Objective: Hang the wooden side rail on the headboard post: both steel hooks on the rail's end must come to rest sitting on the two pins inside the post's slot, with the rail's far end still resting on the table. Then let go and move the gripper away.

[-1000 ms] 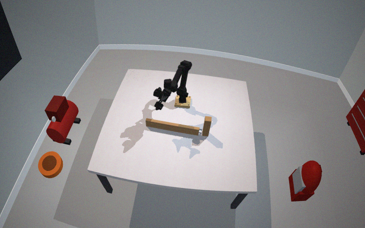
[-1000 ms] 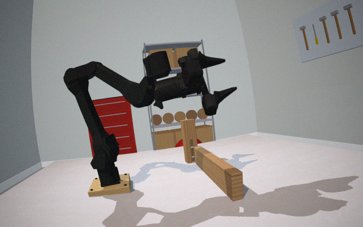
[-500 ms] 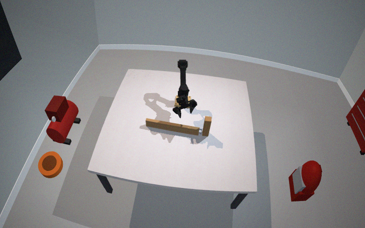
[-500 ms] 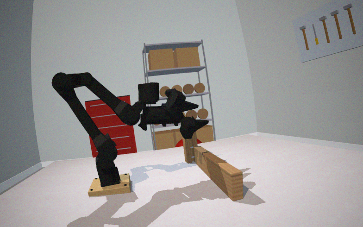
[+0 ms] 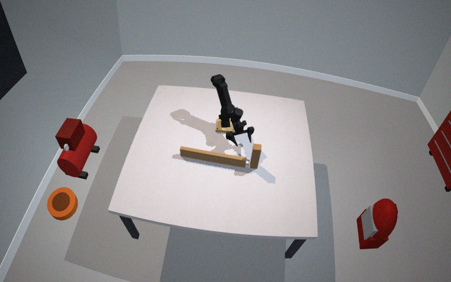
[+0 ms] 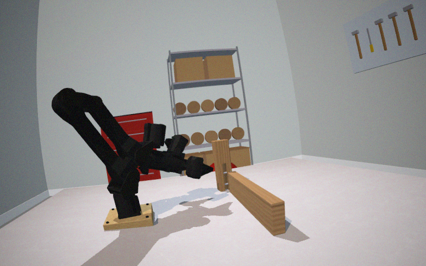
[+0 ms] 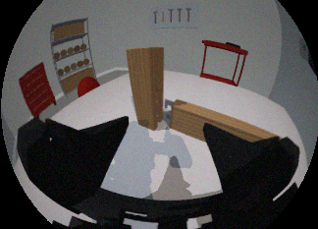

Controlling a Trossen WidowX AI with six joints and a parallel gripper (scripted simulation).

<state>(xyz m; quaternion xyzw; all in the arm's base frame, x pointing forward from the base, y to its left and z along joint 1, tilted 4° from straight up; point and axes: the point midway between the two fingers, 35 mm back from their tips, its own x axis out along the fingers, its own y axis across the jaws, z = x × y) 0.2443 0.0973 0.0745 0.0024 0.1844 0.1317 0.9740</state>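
Now: gripper tip 90 mm short of the headboard post, 60 mm to the right of it and 20 mm above it.
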